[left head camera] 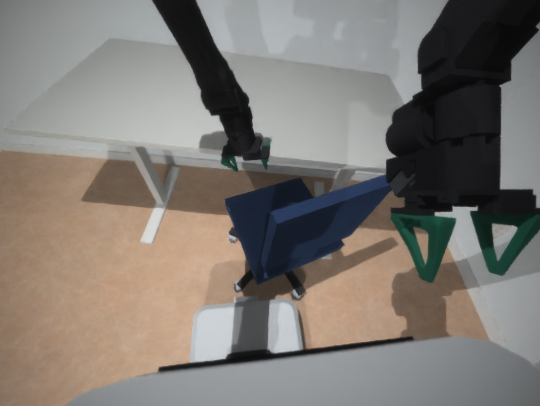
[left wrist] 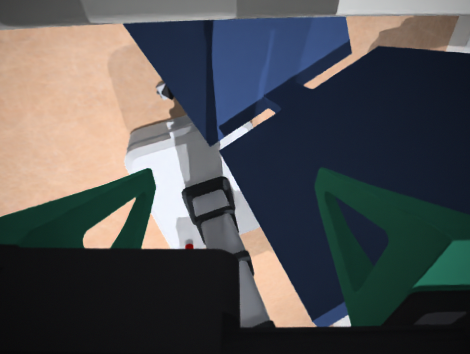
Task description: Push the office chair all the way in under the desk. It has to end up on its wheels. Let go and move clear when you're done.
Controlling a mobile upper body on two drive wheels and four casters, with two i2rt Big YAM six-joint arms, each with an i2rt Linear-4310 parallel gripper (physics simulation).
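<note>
The blue office chair [left head camera: 310, 227] [left wrist: 360, 125] stands upright in front of the desk [left head camera: 300, 115] [left wrist: 150, 10], turned at an angle. Its backrest is on the robot's side, and its seat [left head camera: 245, 225] points toward the desk. Some casters show on the floor; the rest of its base is hidden. My left gripper [left head camera: 251, 169] [left wrist: 235, 177] is open and empty at the desk's front edge, beyond the seat's far left corner. In the left wrist view one finger overlaps the backrest; contact cannot be told. My right gripper [left head camera: 463, 277] is open and empty, to the right of the chair.
The robot's pale base [left head camera: 215, 325] is on the floor close to the chair's near casters. A white desk leg [left head camera: 150, 175] stands left of the chair, and another is partly hidden behind it. Walls stand behind the desk and at the right.
</note>
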